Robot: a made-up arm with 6 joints.
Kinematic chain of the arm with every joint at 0, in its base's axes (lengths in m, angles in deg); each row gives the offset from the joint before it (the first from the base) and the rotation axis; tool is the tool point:
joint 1: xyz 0 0 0.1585 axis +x
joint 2: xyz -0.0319 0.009 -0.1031 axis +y
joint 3: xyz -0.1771 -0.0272 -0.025 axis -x
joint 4: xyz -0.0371 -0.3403 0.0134 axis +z
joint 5: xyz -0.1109 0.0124 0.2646 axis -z
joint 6: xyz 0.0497 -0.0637 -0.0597 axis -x
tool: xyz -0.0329 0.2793 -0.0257
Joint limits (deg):
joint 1: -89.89..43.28
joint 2: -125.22..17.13
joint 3: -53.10..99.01
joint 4: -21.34..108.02
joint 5: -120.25..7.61
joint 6: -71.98..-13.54
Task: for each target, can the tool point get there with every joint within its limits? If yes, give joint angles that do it. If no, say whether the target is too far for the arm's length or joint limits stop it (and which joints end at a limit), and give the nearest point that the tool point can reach.
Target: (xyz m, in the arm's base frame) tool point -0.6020 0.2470 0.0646
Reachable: yes | joints -13.59 -28.72 69.92 -6.10 -74.73 -42.22
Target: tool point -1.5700 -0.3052 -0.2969
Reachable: no: too far | nearest point -0.7617 -0.1755 -0.1034 | short by 0.841 m
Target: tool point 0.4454 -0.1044 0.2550
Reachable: no: joint limits stop it (at a limit: joint 2, joint 3, joint 4, joint 5, joint 6) | nearest point 0.4034 -0.4303 0.5563 | short by 0.446 m
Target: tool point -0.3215 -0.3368 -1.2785
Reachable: no: too far | nearest point -0.1861 -0.1952 -0.6745 | short by 0.635 m
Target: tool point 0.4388 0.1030 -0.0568
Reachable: no: joint limits stop it (at a limit: joint 2, joint 3, joint 4, joint 6) | nearest point 0.1502 0.1941 -0.2473 | short by 0.358 m
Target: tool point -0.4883 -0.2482 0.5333
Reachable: yes | joints -63.79 -14.71 -38.42 -8.96 -65.70 -48.65
